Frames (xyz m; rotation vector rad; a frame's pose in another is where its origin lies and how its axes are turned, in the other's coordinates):
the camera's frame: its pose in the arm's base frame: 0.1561 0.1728 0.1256 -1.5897 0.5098 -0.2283
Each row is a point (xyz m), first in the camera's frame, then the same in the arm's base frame.
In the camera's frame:
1: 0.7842 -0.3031 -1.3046
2: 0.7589 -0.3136 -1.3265
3: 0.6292 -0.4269 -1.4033
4: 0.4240 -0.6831 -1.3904
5: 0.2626 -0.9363 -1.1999
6: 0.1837 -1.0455 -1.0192
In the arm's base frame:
1: 0.3220 -1.3417 0.4214
2: 0.2920 -1.3497 0.4378
3: 0.1649 -1.3581 0.5769
4: 0.0375 -1.2507 0.8600
5: 0.0267 -1.0047 1.1166
6: 0.0575 -0.8066 1.2195

